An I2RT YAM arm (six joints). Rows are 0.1 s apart.
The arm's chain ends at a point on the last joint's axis. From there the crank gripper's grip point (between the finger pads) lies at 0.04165 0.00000 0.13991 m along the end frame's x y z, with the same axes.
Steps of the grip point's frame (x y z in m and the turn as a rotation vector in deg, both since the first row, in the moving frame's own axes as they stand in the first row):
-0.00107 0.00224 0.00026 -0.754 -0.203 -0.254
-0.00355 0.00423 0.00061 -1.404 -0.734 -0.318
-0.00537 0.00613 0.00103 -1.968 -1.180 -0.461
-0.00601 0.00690 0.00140 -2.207 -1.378 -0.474
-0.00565 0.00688 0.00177 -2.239 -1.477 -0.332
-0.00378 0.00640 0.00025 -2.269 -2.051 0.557
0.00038 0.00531 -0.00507 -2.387 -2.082 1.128
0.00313 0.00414 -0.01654 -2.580 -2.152 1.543
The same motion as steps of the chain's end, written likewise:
-0.00058 0.00058 0.00012 -0.754 -0.203 -0.254
-0.00176 0.00102 0.00013 -1.404 -0.734 -0.318
-0.00250 0.00163 0.00028 -1.968 -1.180 -0.461
-0.00266 0.00182 0.00054 -2.207 -1.378 -0.474
-0.00205 0.00162 0.00085 -2.239 -1.477 -0.332
0.00128 0.00045 -0.00103 -2.269 -2.051 0.557
0.00555 -0.00132 -0.00635 -2.387 -2.082 1.128
0.00851 -0.00324 -0.01784 -2.580 -2.152 1.543

